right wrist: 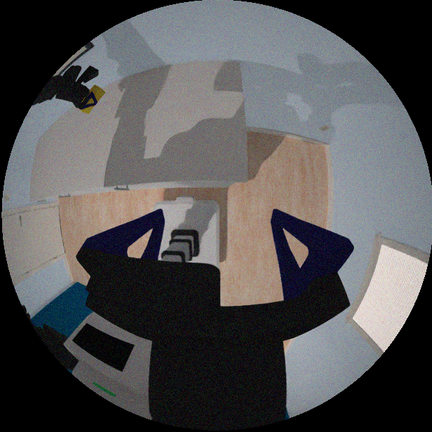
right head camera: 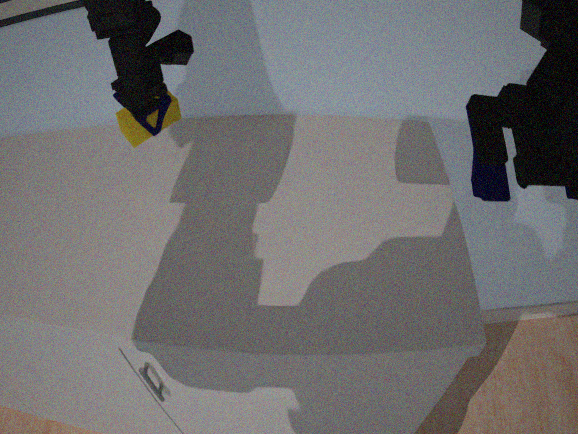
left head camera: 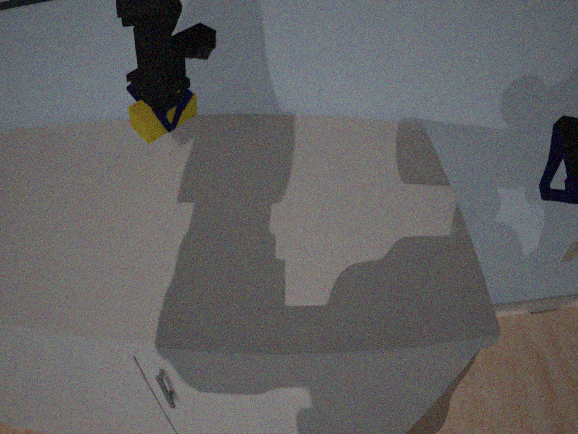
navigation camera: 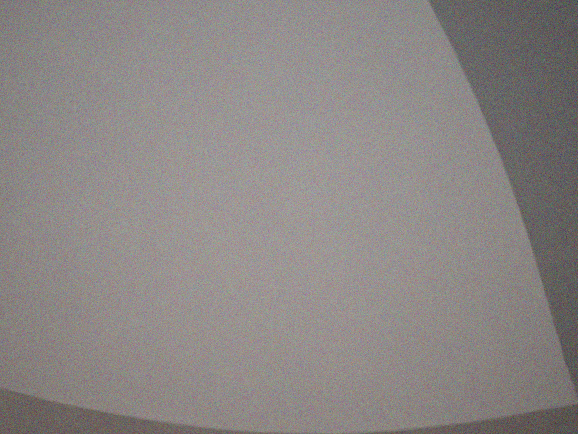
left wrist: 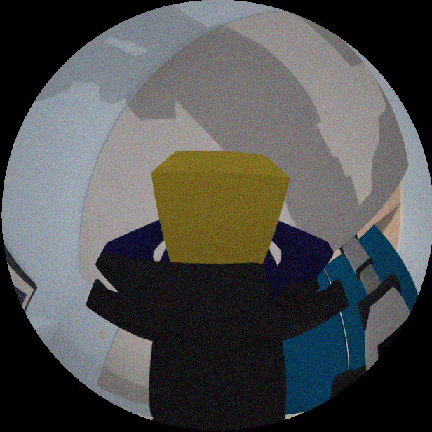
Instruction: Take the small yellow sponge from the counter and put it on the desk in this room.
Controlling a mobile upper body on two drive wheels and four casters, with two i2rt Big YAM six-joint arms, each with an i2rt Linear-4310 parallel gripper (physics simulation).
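Places are measured from the left arm's base along level axes (x back, y left, z down), in centimetres.
Pixels of known places: left gripper, fingertip midpoint: [right head camera: 148,125] [left head camera: 161,121]; right gripper, fingertip midpoint: [right head camera: 523,189] [left head camera: 576,193].
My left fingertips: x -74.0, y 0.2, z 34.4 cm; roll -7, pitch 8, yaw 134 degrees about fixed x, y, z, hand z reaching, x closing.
Note:
Behind a point stands the place of what it marks.
My left gripper [left head camera: 162,111] @(x -74.0, y 0.2, z 34.4 cm) [right head camera: 147,116] @(x -74.0, y 0.2, z 34.4 cm) [left wrist: 216,215] is shut on the small yellow sponge [left head camera: 145,122] @(x -68.4, y 1.5, z 30.8 cm) [right head camera: 132,130] @(x -68.5, y 0.9, z 31.4 cm) [left wrist: 220,215] [right wrist: 98,92] and holds it raised above the counter. In both head camera views the sponge overlaps the line where the pale counter [left head camera: 340,200] @(x -71.9, y -31.1, z 50.0 cm) [right head camera: 340,200] @(x -71.8, y -33.0, z 50.0 cm) [left wrist: 150,137] [right wrist: 192,95] meets the wall. My right gripper [right head camera: 532,197] @(x -33.9, y -45.2, z 13.6 cm) [right wrist: 217,214] is open and empty, off to the right of the counter; it is partly cut off in the left head camera view. No desk can be made out.
A blue-grey wall [left head camera: 375,50] @(x -101.7, y -41.4, z 31.6 cm) [right head camera: 375,50] @(x -101.8, y -42.1, z 32.5 cm) stands behind the counter. A handle [left head camera: 166,387] [right head camera: 154,382] is on the counter's front. Wooden floor [left head camera: 535,375] @(x -67.0, y -131.0, z 140.9 cm) [right head camera: 540,380] @(x -69.5, y -121.6, z 141.0 cm) [right wrist: 300,175] lies to the counter's right. A bright panel in a frame [right wrist: 395,295] is on the right in the right wrist view.

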